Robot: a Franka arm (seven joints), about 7 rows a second.
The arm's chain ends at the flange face. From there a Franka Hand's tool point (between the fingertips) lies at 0.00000 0.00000 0.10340 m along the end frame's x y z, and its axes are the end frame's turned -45 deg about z.
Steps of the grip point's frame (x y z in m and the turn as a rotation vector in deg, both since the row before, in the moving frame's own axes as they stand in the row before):
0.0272, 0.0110, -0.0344, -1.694, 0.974, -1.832
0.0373, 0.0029, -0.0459, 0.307, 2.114, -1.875
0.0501, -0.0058, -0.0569, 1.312, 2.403, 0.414
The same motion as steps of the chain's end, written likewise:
0.0236, -0.0123, -0.0343, -0.509, 1.887, -1.832
0.0262, -0.0212, -0.0458, 1.712, 1.278, -1.875
0.0299, -0.0348, -0.0568, 2.627, 0.771, 0.414

